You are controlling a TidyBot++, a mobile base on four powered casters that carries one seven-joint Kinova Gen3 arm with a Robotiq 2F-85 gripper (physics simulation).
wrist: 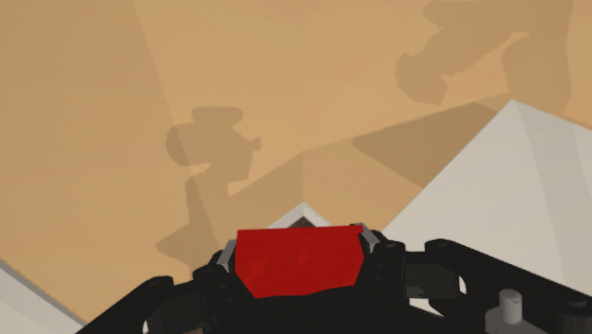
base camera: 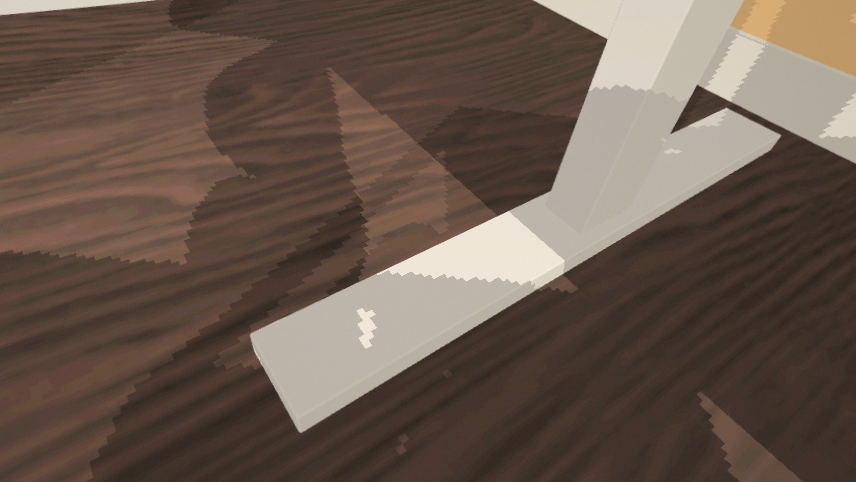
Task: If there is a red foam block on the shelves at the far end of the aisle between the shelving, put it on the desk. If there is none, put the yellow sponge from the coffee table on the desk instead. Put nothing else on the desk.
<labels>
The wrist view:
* my gripper: 298, 248
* red foam block: 286, 261
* desk: 511, 193
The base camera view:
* desk: 622, 168
</labels>
